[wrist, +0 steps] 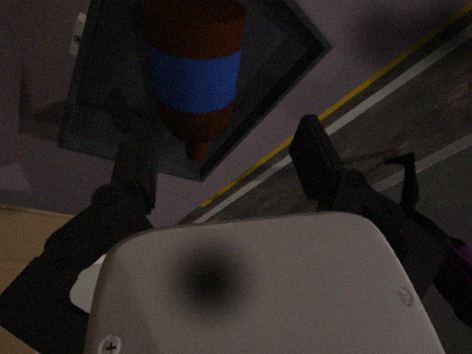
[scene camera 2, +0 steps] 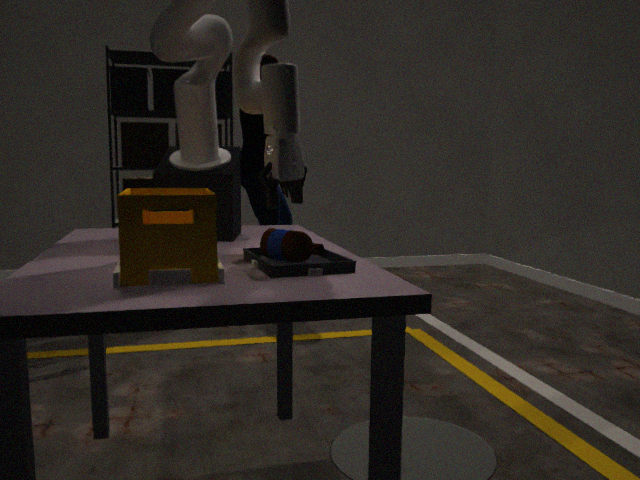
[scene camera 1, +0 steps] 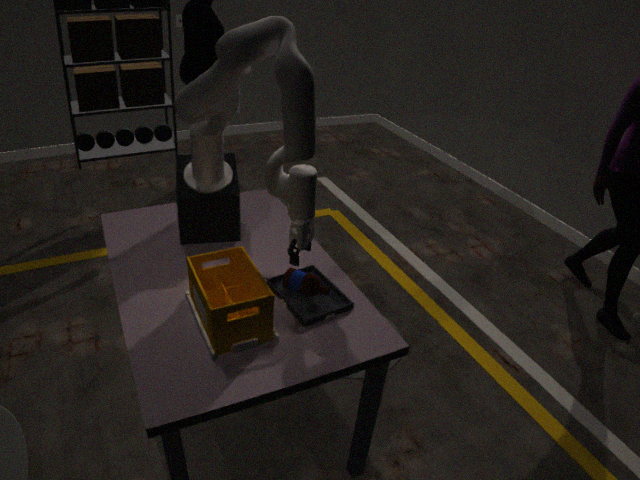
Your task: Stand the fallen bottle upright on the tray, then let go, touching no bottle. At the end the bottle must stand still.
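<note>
The fallen bottle (scene camera 1: pixel 297 280) (scene camera 2: pixel 289 245) (wrist: pixel 195 82), dark red-brown with a blue band, lies on its side on the tray (scene camera 1: pixel 316 310) (scene camera 2: pixel 336 268) (wrist: pixel 272 57). In the scene camera 2 view its neck points right; in the wrist view it points down, towards the gripper's side. The tray is dark and shallow with a raised rim. My gripper (scene camera 1: pixel 300 253) (scene camera 2: pixel 284 201) (wrist: pixel 227 134) is open and empty, pointing down above the bottle and apart from it. In the wrist view the bottle's body shows beyond the gap between the fingers. The bottle's underside is hidden.
A tall yellow-orange crate (scene camera 1: pixel 242 325) (scene camera 2: pixel 168 248) stands beside the tray on the table (scene camera 1: pixel 160 372) (scene camera 2: pixel 248 294). The tray lies near the table's right edge. The black pedestal (scene camera 1: pixel 209 217) of the arm stands at the back. A person (scene camera 1: pixel 625 149) is on the floor at the right.
</note>
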